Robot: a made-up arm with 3 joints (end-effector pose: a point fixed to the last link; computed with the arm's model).
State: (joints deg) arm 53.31 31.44 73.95
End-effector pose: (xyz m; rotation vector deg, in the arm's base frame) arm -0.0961 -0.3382 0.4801 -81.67 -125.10 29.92
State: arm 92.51 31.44 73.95
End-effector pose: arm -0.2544 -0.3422 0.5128 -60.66 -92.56 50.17
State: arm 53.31 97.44 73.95
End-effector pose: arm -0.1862 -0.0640 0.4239 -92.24 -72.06 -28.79
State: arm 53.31 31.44 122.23
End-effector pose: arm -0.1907 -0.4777 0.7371 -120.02 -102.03 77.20
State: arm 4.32 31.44 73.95
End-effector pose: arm 0.0724 -0.3304 0.5871 91.24 140.29 8.38
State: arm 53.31 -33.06 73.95
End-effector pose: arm 0.1183 -0.3580 0.6715 36.99 140.03 -88.92
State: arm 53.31 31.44 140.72
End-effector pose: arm -0.2335 -0.4643 0.8492 125.57 82.28 -90.71
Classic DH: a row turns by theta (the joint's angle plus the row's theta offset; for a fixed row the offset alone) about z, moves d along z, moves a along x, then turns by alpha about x. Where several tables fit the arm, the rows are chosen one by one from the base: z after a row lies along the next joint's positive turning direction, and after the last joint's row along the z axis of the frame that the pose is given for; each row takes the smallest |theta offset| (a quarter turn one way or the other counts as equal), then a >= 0, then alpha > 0; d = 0 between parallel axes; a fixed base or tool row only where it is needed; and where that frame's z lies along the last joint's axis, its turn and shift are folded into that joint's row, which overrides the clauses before.
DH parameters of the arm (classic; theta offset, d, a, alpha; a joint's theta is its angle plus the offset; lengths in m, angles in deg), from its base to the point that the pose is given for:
base (fixed): 1.75 0.7104 -0.1396 -91.44
joint 1: 84.54 -0.1305 -0.0323 86.24
joint 2: 61.06 -0.0496 0.0356 111.26
joint 3: -66.32 -0.3984 -0.2151 -33.77
tool (fixed): -25.33 0.5543 0 0

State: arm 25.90 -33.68 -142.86
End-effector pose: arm -0.5364 -0.0685 0.8634 71.17 -31.25 -31.47
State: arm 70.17 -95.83 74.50
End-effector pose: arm 0.2171 -0.1161 0.6775 -36.92 98.80 -101.45
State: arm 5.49 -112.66 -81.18
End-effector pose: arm -0.3121 -0.4615 0.5210 1.24 -78.84 74.85
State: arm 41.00 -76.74 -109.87
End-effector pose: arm -0.5532 -0.1967 0.7179 36.59 -41.99 13.68
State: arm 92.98 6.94 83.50
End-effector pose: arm -0.1212 -0.4234 0.5590 -47.05 -108.40 76.59
